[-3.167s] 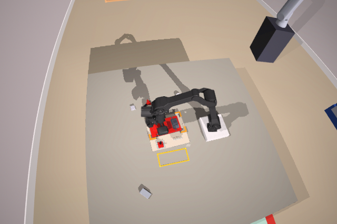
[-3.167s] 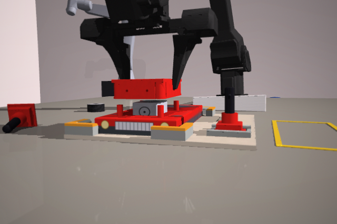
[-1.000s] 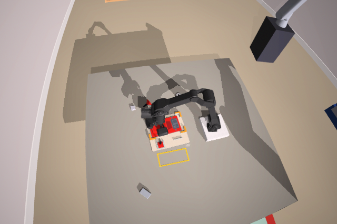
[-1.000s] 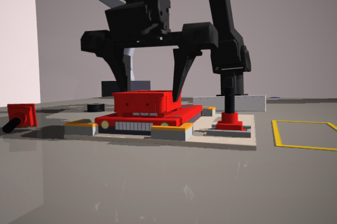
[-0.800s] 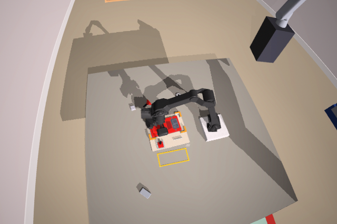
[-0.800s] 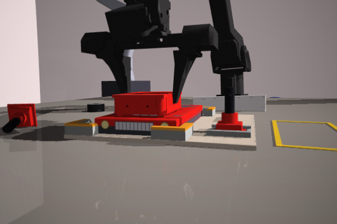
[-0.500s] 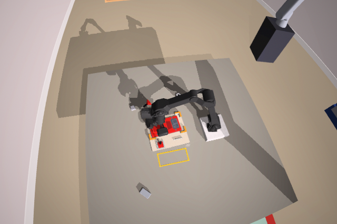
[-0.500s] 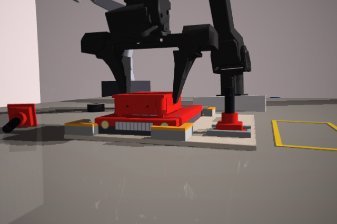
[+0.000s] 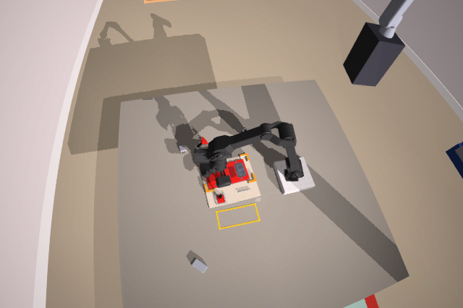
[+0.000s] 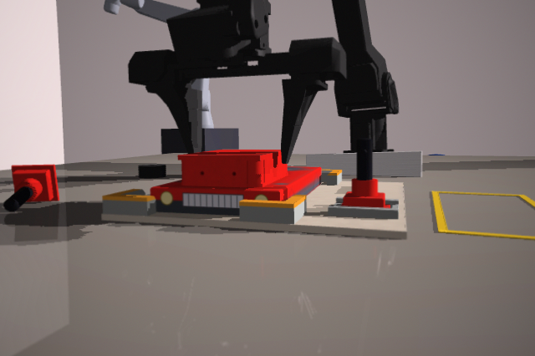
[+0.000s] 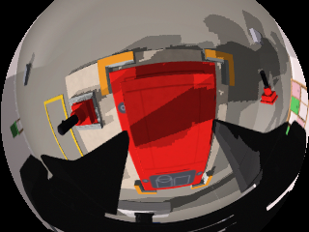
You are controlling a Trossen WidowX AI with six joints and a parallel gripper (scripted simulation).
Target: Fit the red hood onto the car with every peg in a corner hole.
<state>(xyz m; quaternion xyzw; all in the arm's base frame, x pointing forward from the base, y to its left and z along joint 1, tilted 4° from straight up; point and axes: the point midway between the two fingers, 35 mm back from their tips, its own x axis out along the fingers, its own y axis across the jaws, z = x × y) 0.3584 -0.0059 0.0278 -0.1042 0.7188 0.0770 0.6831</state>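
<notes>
The red hood lies right at my gripper tip. Also, from my gripper tip: grey engine block 2 cm below, 1 cm to the left; then black wheel 26 cm to the right, 15 cm behind, 3 cm below; then jig 4 cm behind, 3 cm below.
</notes>
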